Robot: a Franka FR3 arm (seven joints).
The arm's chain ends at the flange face. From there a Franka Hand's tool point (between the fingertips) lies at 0.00 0.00 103.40 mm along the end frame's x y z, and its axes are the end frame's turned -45 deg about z.
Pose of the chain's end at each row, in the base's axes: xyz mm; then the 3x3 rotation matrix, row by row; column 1 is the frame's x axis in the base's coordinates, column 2 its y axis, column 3 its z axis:
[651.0 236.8 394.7], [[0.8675 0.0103 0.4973], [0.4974 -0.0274 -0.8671], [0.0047 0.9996 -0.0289]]
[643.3 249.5 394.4], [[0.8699 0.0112 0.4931], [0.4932 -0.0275 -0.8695], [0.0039 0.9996 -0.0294]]
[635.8 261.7 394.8], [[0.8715 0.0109 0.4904], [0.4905 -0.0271 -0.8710], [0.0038 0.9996 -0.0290]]
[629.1 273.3 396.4], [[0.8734 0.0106 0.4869], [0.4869 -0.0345 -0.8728], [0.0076 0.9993 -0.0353]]
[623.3 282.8 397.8], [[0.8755 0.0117 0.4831], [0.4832 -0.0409 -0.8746], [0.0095 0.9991 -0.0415]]
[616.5 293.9 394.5], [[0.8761 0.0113 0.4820], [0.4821 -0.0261 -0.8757], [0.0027 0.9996 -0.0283]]
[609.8 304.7 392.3], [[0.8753 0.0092 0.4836], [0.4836 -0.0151 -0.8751], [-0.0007 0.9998 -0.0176]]
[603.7 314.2 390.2], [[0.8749 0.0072 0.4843], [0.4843 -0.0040 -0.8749], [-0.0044 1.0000 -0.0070]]
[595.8 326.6 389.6], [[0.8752 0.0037 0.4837], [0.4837 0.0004 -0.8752], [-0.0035 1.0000 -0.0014]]
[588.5 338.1 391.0], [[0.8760 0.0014 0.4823], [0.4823 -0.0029 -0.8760], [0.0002 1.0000 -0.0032]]
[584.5 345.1 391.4], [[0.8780 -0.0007 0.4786], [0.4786 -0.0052 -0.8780], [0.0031 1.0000 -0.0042]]
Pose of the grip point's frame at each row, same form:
[702.4 147.1 391.7], [[0.6061 0.6207 0.4973], [0.3711 0.3323 -0.8671], [-0.7035 0.7101 -0.0289]]
[694.3 159.6 391.4], [[0.6072 0.6230 0.4931], [0.3682 0.3293 -0.8695], [-0.7041 0.7096 -0.0294]]
[686.5 171.6 391.8], [[0.6085 0.6240 0.4904], [0.3660 0.3277 -0.8710], [-0.7041 0.7095 -0.0290]]
[679.4 183.1 392.7], [[0.6101 0.6251 0.4869], [0.3687 0.3199 -0.8728], [-0.7012 0.7120 -0.0353]]
[673.3 192.4 393.5], [[0.6108 0.6273 0.4831], [0.3706 0.3128 -0.8746], [-0.6998 0.7132 -0.0415]]
[666.3 203.4 391.6], [[0.6115 0.6275 0.4820], [0.3594 0.3224 -0.8757], [-0.7049 0.7087 -0.0283]]
[659.8 214.2 390.5], [[0.6124 0.6254 0.4836], [0.3526 0.3313 -0.8751], [-0.7075 0.7065 -0.0176]]
[653.8 223.7 389.5], [[0.6136 0.6237 0.4843], [0.3453 0.3396 -0.8749], [-0.7102 0.7040 -0.0070]]
[645.8 236.1 389.5], [[0.6162 0.6215 0.4837], [0.3417 0.3423 -0.8752], [-0.7096 0.7046 -0.0014]]
[638.4 247.5 390.7], [[0.6184 0.6204 0.4823], [0.3431 0.3390 -0.8760], [-0.7070 0.7072 -0.0032]]
[634.0 254.3 391.0], [[0.6213 0.6203 0.4786], [0.3421 0.3347 -0.8780], [-0.7049 0.7093 -0.0042]]

